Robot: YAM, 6 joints.
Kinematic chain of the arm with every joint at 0, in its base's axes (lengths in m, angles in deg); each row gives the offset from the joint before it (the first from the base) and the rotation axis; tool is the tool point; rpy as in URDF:
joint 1: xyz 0 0 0.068 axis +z
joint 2: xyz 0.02 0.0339 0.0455 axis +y
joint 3: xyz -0.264 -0.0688 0 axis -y
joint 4: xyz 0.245 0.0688 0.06 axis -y
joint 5: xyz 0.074 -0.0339 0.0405 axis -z
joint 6: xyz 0.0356 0 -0.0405 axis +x
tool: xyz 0 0 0 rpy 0 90 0
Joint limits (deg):
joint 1: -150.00..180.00
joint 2: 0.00..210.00
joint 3: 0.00..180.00
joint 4: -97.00..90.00
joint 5: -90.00..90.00
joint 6: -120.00..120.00
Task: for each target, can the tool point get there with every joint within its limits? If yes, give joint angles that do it. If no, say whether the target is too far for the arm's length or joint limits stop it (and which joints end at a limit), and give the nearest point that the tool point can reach.
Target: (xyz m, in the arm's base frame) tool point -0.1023 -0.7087 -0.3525
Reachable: no: too far | nearest point -0.0776 -0.5375 -0.2289 | short by 0.213 m
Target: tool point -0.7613 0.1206 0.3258
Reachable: no: too far | nearest point -0.6146 0.0974 0.2838 | short by 0.154 m
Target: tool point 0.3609 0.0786 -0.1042
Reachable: yes | joints 8.55 158.89 60.41 60.58 -42.46 44.42
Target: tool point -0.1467 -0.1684 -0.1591
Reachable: yes | joints -124.49 182.82 87.39 -78.77 45.75 -88.58
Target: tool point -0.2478 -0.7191 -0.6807
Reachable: no: too far | nearest point -0.1531 -0.4443 -0.3048 | short by 0.475 m
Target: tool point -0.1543 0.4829 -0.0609
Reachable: yes | joints 104.80 182.93 154.33 -73.80 -46.38 89.21
